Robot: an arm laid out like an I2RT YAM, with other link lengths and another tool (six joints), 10 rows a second.
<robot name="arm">
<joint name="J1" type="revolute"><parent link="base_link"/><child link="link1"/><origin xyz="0 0 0.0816"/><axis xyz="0 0 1"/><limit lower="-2.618" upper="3.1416"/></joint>
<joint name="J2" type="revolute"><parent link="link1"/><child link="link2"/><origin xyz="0.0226 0.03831 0.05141" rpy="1.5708 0 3.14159"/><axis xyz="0 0 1"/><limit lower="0" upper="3.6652"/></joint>
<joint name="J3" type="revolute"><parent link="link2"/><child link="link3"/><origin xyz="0.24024 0 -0.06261" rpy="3.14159 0 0"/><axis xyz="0 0 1"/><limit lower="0" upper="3.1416"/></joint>
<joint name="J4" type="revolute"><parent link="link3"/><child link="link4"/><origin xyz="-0.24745 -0.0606 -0.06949" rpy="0 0 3.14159"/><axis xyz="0 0 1"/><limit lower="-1.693" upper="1.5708"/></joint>
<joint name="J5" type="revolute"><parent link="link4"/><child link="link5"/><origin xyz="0.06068 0.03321 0.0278" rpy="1.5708 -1.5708 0"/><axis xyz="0 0 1"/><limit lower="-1.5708" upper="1.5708"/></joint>
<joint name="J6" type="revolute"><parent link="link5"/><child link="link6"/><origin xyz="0 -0.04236 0.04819" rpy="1.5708 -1.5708 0"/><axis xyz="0 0 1"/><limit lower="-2.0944" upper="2.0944"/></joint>
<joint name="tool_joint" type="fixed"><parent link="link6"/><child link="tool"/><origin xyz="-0.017 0.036 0.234" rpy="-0.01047 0 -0.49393"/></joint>
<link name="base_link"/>
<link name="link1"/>
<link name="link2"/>
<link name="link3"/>
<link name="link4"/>
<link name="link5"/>
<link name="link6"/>
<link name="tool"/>
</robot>
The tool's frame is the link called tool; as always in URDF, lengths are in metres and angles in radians.
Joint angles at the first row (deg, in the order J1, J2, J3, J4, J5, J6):
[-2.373, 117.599, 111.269, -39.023, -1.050, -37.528]
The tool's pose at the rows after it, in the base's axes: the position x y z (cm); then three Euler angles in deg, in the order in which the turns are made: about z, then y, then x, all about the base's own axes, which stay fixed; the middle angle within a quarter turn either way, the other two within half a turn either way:
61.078 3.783 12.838 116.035 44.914 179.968
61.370 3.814 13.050 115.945 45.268 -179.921
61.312 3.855 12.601 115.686 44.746 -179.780
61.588 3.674 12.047 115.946 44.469 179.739
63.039 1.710 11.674 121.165 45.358 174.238
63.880 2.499 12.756 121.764 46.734 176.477
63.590 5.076 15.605 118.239 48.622 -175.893
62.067 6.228 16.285 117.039 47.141 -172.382
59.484 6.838 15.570 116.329 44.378 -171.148
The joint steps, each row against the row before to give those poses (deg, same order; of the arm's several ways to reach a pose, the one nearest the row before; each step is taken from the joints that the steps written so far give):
[0.000, -0.178, 0.174, 0.438, -0.356, 0.174]
[0.001, 0.438, 0.790, 0.000, -0.088, 0.000]
[-0.001, 0.439, 0.088, -0.173, -0.088, -0.175]
[0.000, 0.966, 0.440, 0.259, 0.350, -0.089]
[-0.087, 2.101, 1.487, 1.757, 3.777, 1.228]
[0.000, 0.893, 2.289, -0.172, -1.649, 2.196]
[0.086, -1.925, 1.056, -1.227, -5.095, 2.285]
[-0.087, -2.023, -0.688, -2.720, -2.475, 1.231]
[0.001, -3.866, -4.903, -1.677, -1.062, -0.171]

